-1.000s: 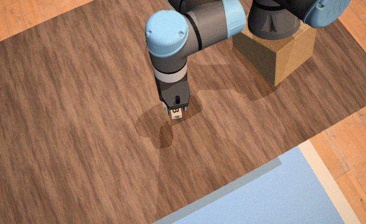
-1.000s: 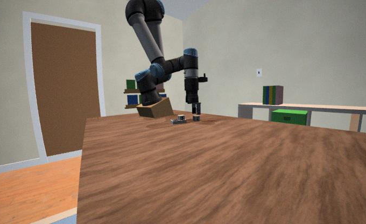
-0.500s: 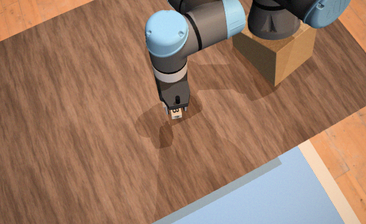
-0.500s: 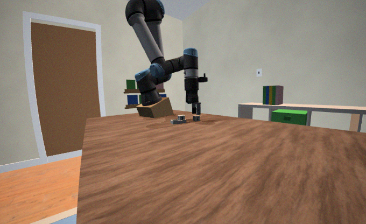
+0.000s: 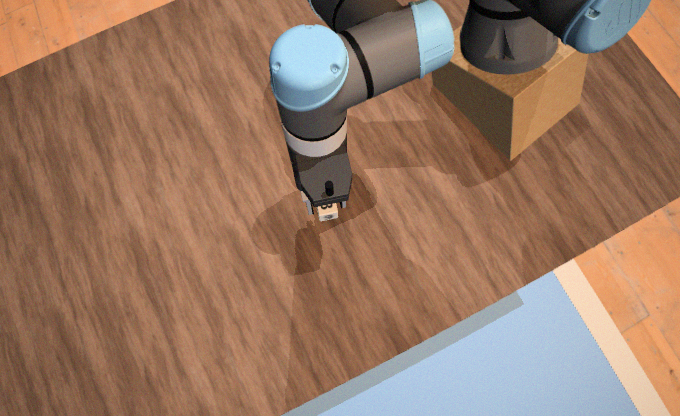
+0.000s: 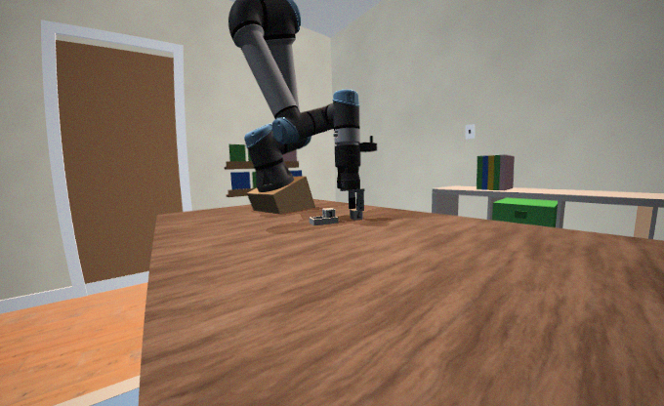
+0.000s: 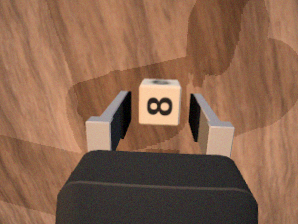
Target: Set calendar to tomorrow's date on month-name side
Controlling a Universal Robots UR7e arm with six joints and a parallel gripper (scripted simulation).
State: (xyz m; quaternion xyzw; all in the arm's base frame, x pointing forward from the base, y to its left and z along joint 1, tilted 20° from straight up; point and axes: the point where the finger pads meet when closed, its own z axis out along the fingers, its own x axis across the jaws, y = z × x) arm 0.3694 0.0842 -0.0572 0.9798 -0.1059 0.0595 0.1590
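The digit cube is 90 mm to the right of my hand, 20 mm below it and 20 mm behind it. Round my hand: calendar tray 100 mm to the right, 40 mm below, 30 mm behind.
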